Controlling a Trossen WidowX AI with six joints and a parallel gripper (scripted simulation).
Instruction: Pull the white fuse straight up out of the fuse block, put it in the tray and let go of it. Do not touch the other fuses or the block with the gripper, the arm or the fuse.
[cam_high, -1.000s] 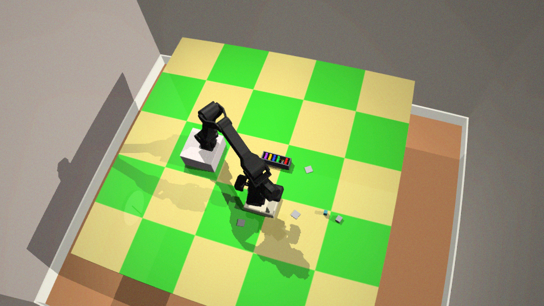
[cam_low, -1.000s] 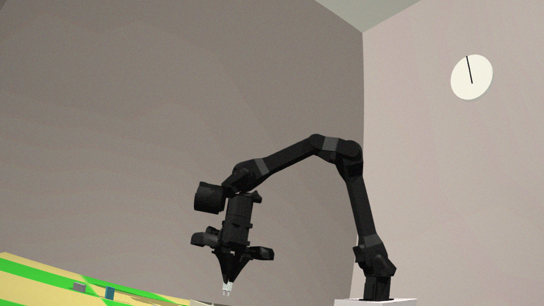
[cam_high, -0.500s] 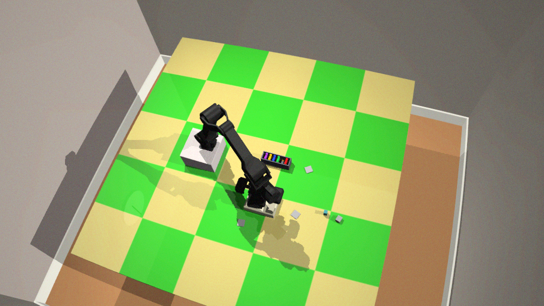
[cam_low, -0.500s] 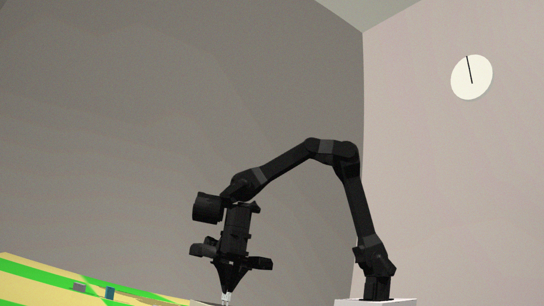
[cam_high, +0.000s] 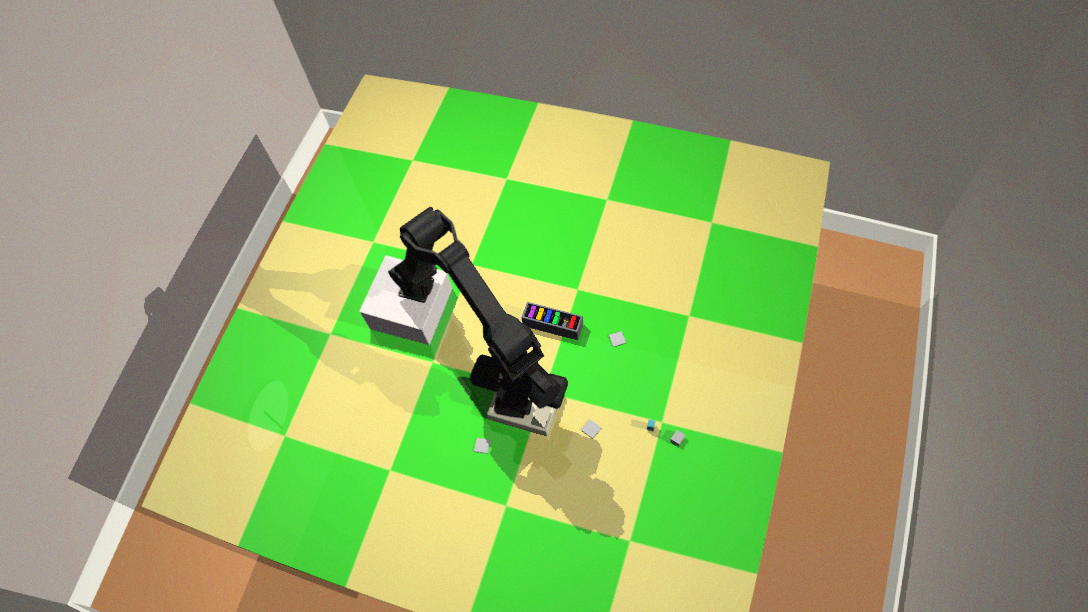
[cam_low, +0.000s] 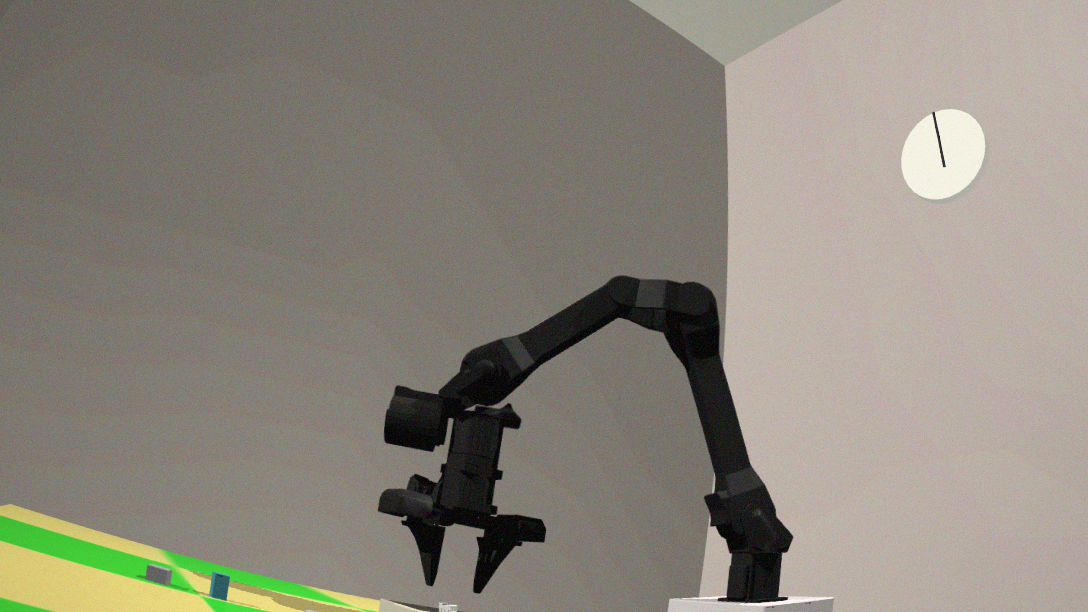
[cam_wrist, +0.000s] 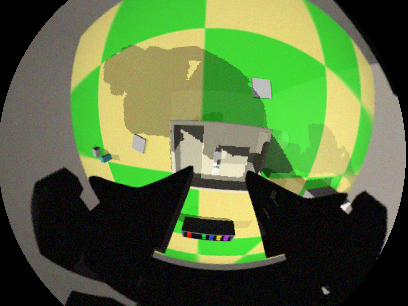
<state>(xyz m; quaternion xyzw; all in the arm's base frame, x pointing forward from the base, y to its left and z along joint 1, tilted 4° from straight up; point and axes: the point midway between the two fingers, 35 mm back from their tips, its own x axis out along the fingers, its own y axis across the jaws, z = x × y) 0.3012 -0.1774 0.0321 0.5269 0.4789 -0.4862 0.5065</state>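
Now: the white fuse 3 cm below my gripper tip. The rest, counted from my gripper tip: teal block 27 cm ahead, 5 cm below, 2 cm to the left; cream tray 6 cm below; grey cube 33 cm ahead, 5 cm below, 1 cm to the left.
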